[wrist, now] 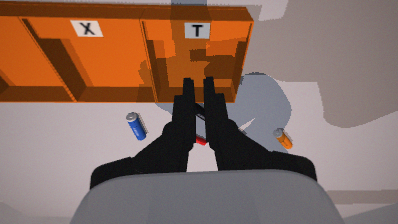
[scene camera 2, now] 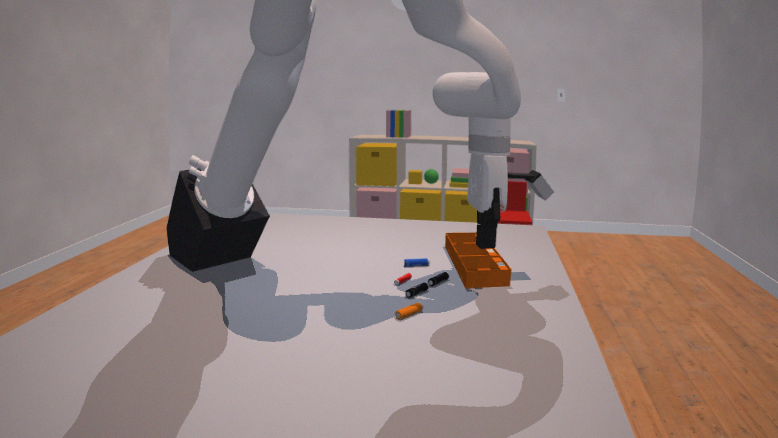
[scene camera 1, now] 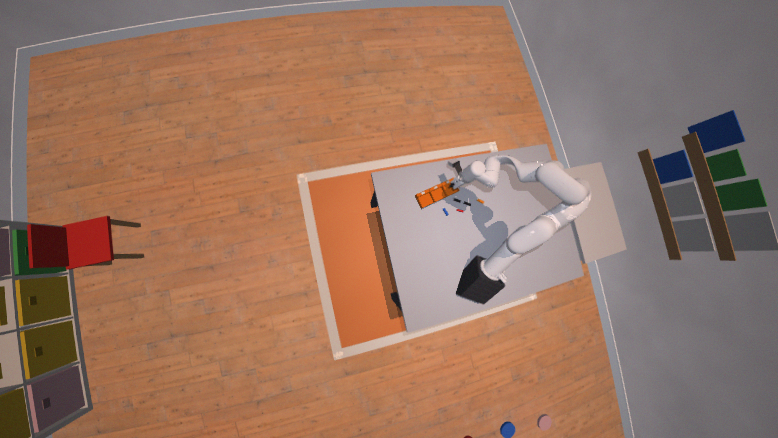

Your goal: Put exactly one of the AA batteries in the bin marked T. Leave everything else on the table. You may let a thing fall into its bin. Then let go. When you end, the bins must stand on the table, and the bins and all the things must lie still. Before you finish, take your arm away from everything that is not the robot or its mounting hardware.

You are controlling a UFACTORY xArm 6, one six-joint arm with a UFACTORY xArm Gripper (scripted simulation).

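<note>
You'd see my gripper (scene camera 2: pixel 485 247) here, and the wrist view shows my gripper (wrist: pixel 199 91) too. Then there's an orange bin tray (scene camera 2: pixel 497 273), and the wrist view also gives me the tray (wrist: pixel 148 65).
</note>
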